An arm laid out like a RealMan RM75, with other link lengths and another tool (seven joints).
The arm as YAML. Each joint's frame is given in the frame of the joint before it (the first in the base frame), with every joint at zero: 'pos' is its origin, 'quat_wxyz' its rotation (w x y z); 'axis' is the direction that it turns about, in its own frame. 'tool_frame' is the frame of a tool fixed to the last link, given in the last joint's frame.
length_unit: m
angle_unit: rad
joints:
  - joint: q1
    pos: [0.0, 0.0, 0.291]
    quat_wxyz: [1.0, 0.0, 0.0, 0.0]
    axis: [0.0, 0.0, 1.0]
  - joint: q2
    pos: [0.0, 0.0, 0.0]
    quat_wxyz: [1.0, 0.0, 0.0, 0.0]
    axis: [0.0, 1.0, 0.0]
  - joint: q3
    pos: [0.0, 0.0, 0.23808]
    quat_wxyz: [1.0, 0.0, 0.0, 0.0]
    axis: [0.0, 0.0, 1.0]
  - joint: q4
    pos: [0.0, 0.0, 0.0]
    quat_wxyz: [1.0, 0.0, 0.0, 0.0]
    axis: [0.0, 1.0, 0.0]
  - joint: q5
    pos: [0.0, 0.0, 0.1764]
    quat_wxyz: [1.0, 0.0, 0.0, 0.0]
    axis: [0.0, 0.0, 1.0]
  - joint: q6
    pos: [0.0, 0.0, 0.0]
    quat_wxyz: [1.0, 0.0, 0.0, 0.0]
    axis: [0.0, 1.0, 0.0]
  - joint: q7
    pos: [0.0, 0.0, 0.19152]
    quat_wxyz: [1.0, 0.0, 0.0, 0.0]
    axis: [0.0, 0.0, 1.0]
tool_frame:
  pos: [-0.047, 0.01, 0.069]
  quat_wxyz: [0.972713, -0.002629, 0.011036, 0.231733]
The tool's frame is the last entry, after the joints.
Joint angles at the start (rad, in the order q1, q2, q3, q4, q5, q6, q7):
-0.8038, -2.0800, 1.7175, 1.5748, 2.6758, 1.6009, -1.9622
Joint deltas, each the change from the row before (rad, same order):
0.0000, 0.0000, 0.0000, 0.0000, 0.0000, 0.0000, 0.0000
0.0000, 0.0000, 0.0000, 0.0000, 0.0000, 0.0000, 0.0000
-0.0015, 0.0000, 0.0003, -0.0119, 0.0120, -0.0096, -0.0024
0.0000, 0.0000, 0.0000, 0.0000, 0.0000, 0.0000, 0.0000
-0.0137, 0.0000, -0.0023, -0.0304, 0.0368, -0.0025, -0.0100
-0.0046, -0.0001, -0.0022, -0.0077, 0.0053, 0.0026, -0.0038
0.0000, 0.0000, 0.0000, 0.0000, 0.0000, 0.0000, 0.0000
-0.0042, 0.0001, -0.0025, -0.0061, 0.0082, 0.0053, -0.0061
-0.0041, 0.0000, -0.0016, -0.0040, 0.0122, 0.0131, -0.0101
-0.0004, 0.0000, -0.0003, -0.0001, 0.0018, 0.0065, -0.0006
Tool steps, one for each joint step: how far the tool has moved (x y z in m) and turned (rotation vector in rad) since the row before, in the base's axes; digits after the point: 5 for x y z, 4 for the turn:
0.00000, 0.00000, 0.00000, 0.0000, 0.0000, 0.0000
0.00000, 0.00000, 0.00000, 0.0000, 0.0000, 0.0000
-0.00232, 0.00294, 0.00104, 0.0119, 0.0058, 0.0037
0.00000, 0.00000, 0.00000, 0.0000, 0.0000, 0.0000
-0.00690, 0.00627, 0.00564, 0.0282, 0.0306, 0.0152
-0.00143, 0.00062, 0.00106, 0.0042, 0.0058, 0.0069
0.00000, 0.00000, 0.00000, 0.0000, 0.0000, 0.0000
-0.00195, 0.00059, 0.00192, 0.0070, 0.0078, 0.0090
-0.00319, -0.00040, 0.00311, 0.0085, 0.0135, 0.0142
-0.00118, -0.00086, 0.00081, -0.0011, 0.0050, 0.0040

